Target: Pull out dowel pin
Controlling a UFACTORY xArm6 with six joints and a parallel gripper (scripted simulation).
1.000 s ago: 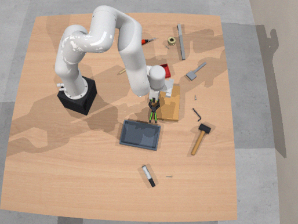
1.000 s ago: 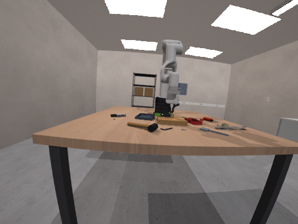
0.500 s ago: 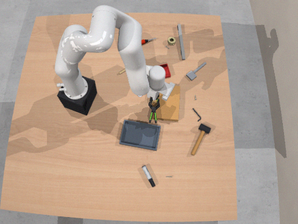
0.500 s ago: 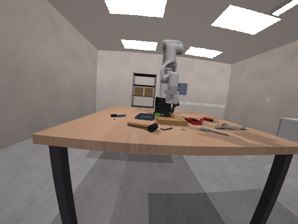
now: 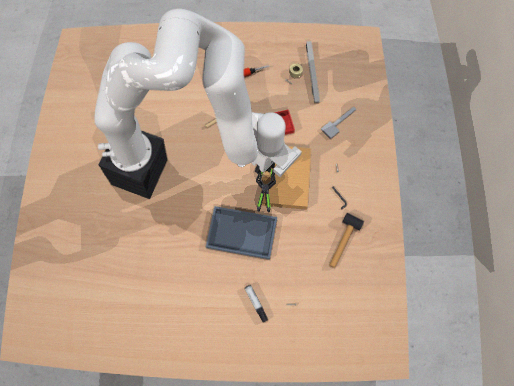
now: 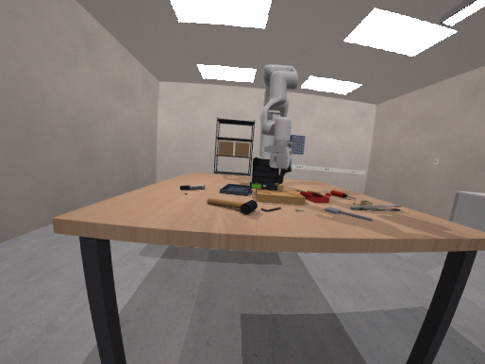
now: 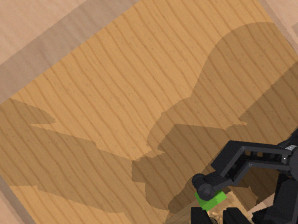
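The dowel pin is 2 cm below my hand. The rest, counted from my hand: small wooden block (4 cm below); then red tray (4 cm ahead, 17 cm to the left, 8 cm below); then dark grey tray (11 cm behind, 19 cm to the right, 8 cm below).
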